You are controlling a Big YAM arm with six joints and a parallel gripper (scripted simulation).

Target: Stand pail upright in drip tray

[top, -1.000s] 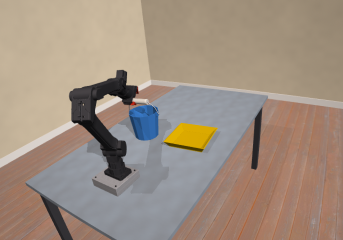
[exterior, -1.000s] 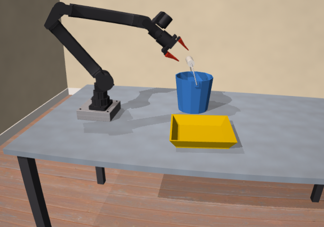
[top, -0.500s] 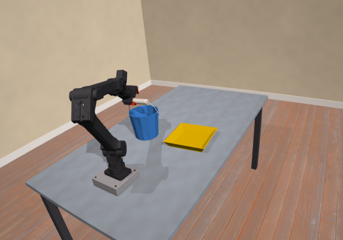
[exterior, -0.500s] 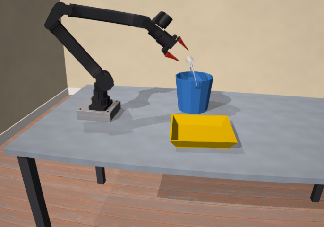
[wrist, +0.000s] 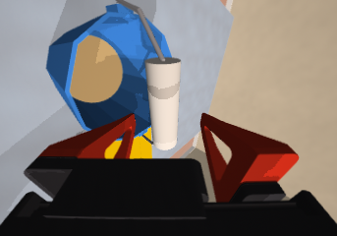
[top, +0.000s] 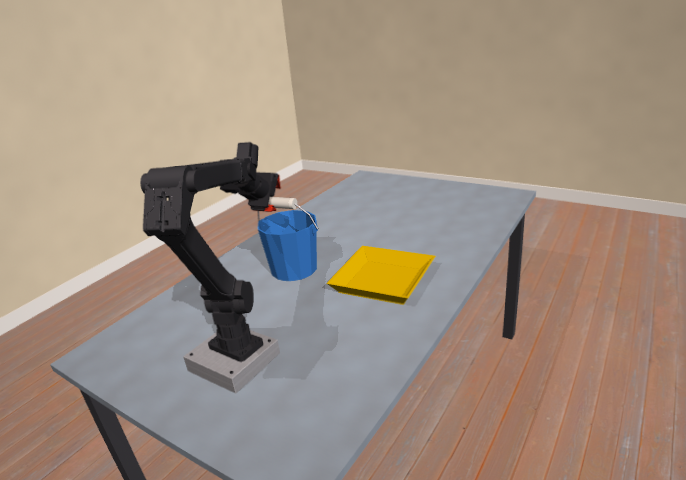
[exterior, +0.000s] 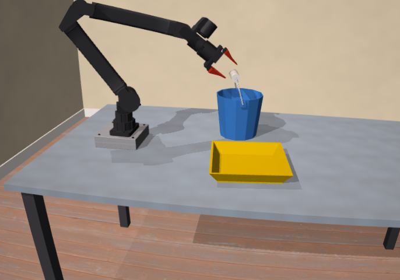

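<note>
Right now my hand is 3 cm short of the pail handle and 5 cm above it. The rest, counted from my hand: yellow drip tray (10 cm ahead, 30 cm to the right, 26 cm below); blue pail (4 cm ahead, 1 cm to the left, 12 cm below).
</note>
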